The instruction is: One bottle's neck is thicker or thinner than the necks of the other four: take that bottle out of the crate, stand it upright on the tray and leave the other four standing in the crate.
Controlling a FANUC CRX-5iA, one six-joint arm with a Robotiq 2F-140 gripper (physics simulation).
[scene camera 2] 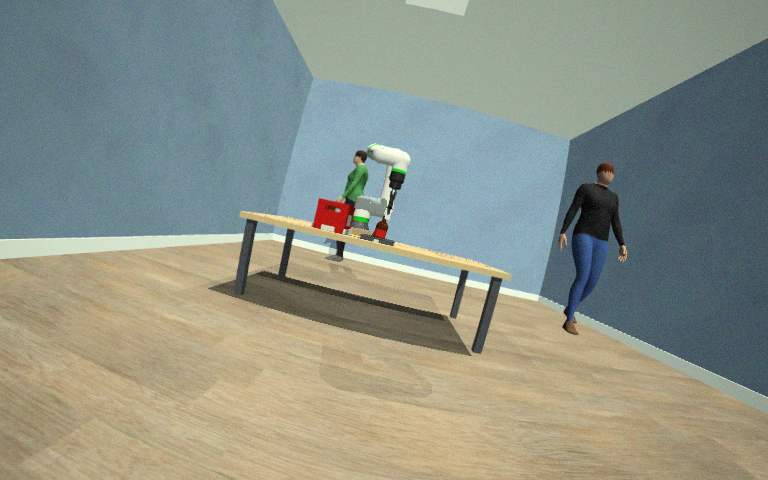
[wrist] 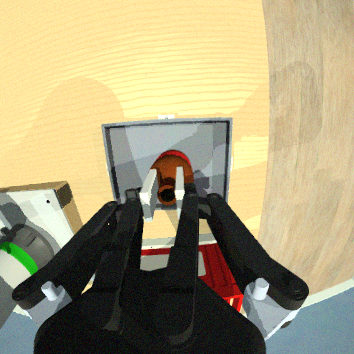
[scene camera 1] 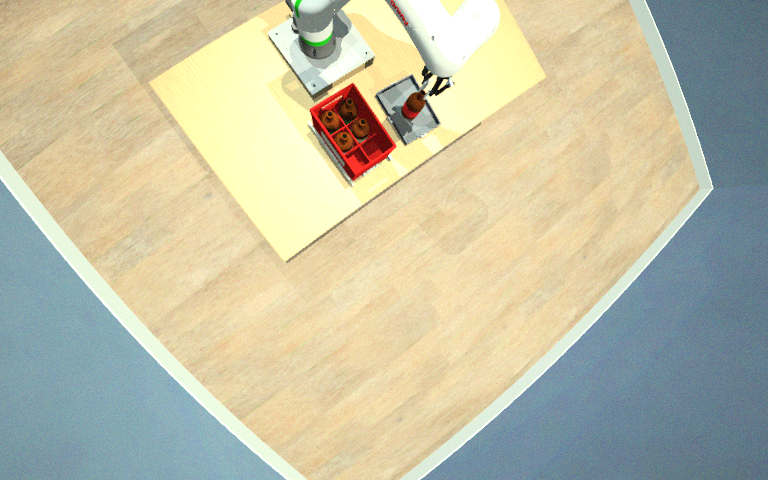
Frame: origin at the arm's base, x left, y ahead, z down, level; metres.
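Where they show: gripper, fingertip midpoint: (scene camera 2: pixel 386 219) (wrist: pixel 167 178) (scene camera 1: pixel 423 93); arm's base, link origin: (scene camera 2: pixel 358 229) (wrist: pixel 32 243) (scene camera 1: pixel 317 42).
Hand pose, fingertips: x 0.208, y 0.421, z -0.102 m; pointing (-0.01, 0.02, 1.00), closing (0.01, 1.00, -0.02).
Note:
Things, the pixels of their centre, and the offset from my fingertips. Level surfaces: height alone.
- brown bottle with a red label, body centre: (wrist: pixel 170 176) (scene camera 1: pixel 415 102) (scene camera 2: pixel 381 228) dx -0.019, dy +0.002, dz +0.057 m
- grey tray, body centre: (wrist: pixel 168 166) (scene camera 1: pixel 408 109) (scene camera 2: pixel 378 239) dx -0.022, dy -0.003, dz +0.130 m
- red crate, body centre: (wrist: pixel 173 289) (scene camera 1: pixel 352 136) (scene camera 2: pixel 335 217) dx -0.320, dy -0.018, dz +0.055 m
- light wooden table, surface height: dz +0.142 m
My gripper (scene camera 1: pixel 425 91) (scene camera 2: pixel 388 209) (wrist: pixel 167 178) is shut on the neck of a brown bottle with a red label (scene camera 1: pixel 414 106) (scene camera 2: pixel 380 229) (wrist: pixel 171 166). The bottle is over the middle of the grey tray (scene camera 1: pixel 421 130) (scene camera 2: pixel 380 240) (wrist: pixel 133 147), with its base at or just above the tray floor. It leans a little in the wrist view. The red crate (scene camera 1: pixel 367 167) (scene camera 2: pixel 332 214) (wrist: pixel 218 267) stands left of the tray. Several brown bottles stand upright in its cells, among them two at the back (scene camera 1: pixel 348 108) (scene camera 1: pixel 331 120) and one at the front (scene camera 1: pixel 344 140). The two front cells are empty.
The robot's base (scene camera 1: pixel 320 56) stands behind the crate on the light wooden table (scene camera 1: pixel 234 154) (scene camera 2: pixel 446 258). A person in green (scene camera 2: pixel 355 183) is behind the table. A person in black (scene camera 2: pixel 594 242) walks at the right by the wall.

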